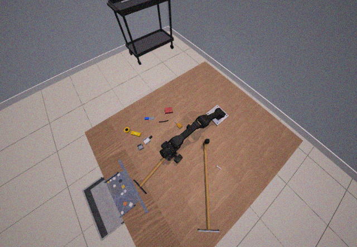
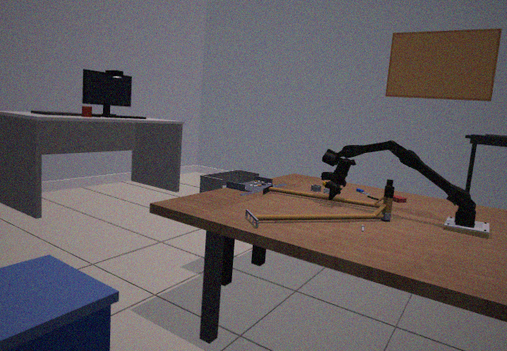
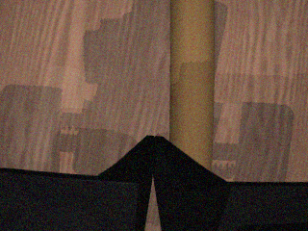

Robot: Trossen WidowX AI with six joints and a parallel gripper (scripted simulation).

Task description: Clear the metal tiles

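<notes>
The long scraper is 30 mm ahead of my gripper tip, 10 mm to the right of it and 50 mm above it. The rest, counted from my gripper tip: scoop: 80 mm ahead, 230 mm to the right, 10 mm below; then grey box: 170 mm ahead, 200 mm to the right, 10 mm below; then yellow ribbed bit: 220 mm behind, 180 mm to the right.
</notes>
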